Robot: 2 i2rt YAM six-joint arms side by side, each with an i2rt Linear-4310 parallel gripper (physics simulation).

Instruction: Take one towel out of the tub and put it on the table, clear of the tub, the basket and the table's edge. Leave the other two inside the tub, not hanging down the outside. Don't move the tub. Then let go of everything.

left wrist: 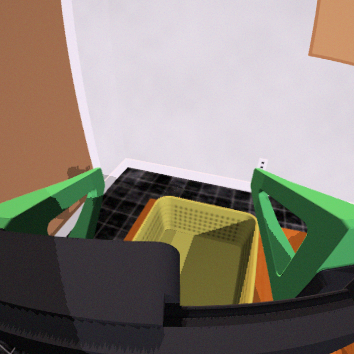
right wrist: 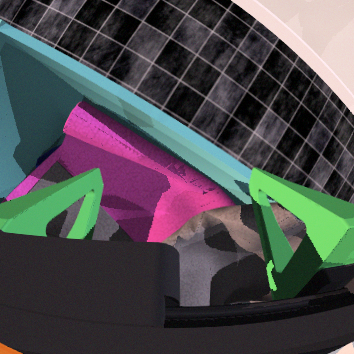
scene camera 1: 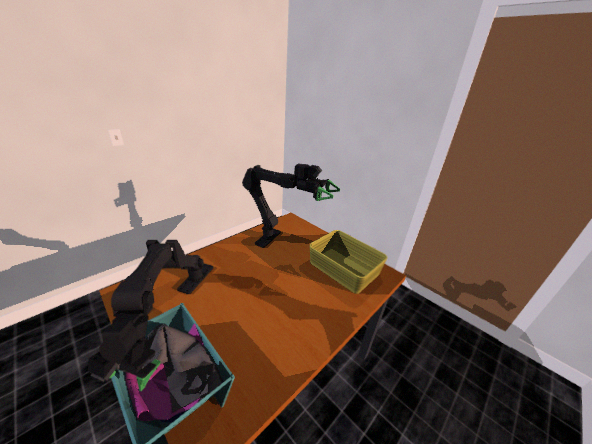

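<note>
The teal tub (scene camera 1: 211,346) (right wrist: 35,85) stands at the table's near left end. Inside lie a magenta towel (scene camera 1: 155,400) (right wrist: 115,160) along one wall and crumpled grey-brown cloth (scene camera 1: 187,345) (right wrist: 195,270). Where one grey towel ends and another begins, I cannot tell. My right gripper (scene camera 1: 129,381) (right wrist: 175,175) is open and empty, low over the tub's left side, with its fingers above the towels close to the rim; whether they touch cloth is unclear. My left gripper (scene camera 1: 335,193) (left wrist: 177,175) is open and empty, high up near the basket.
A yellow basket (scene camera 1: 335,272) (left wrist: 200,215) stands at the table's far right end. The wooden table (scene camera 1: 240,300) stretches between basket and tub, with arm shadows across it. Its front edge runs diagonally down the picture. The right forearm hides part of the tub's back left.
</note>
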